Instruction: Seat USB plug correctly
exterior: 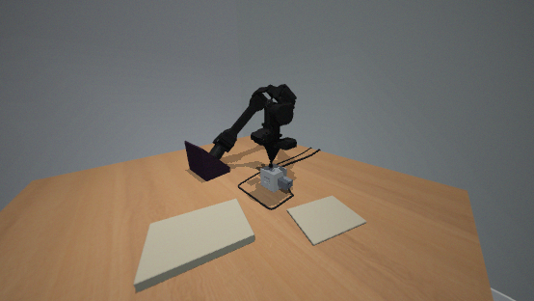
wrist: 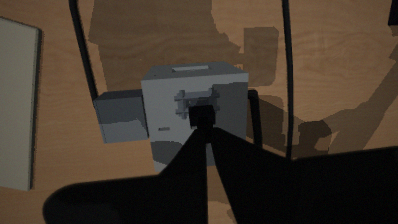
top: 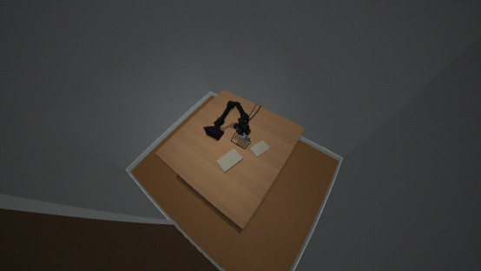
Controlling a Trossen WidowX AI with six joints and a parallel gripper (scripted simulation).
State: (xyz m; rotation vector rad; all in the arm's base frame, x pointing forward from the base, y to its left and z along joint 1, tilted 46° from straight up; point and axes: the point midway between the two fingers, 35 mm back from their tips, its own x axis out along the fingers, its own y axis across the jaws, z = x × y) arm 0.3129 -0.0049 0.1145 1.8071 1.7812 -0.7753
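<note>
My gripper tip is 2 cm above the black USB plug. The rest, counted from my gripper tip: thick beige slab: 31 cm to the right, 10 cm below, 2 cm ahead; then thin beige plate: 23 cm ahead, 11 cm below, 2 cm to the right.
</note>
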